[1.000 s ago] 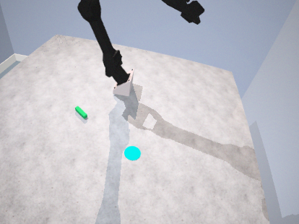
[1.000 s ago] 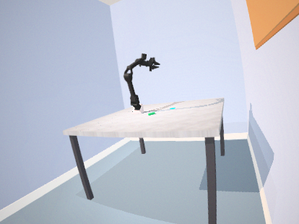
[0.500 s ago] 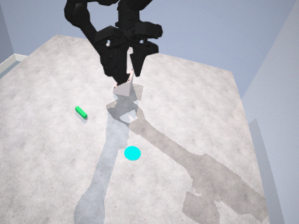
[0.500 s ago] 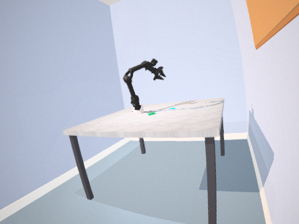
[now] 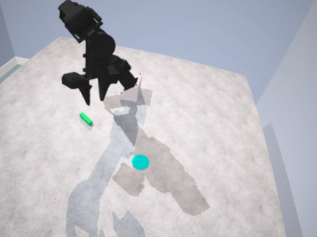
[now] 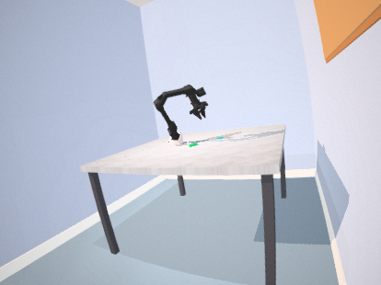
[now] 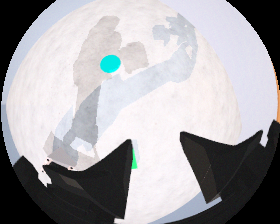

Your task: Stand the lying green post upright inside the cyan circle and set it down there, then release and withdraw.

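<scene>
The green post lies 7 cm behind my gripper tip, 9 cm to the right of it and 17 cm below it. From my gripper tip the other things lie so: cyan circle (4 cm ahead, 17 cm to the left, 18 cm below).
</scene>
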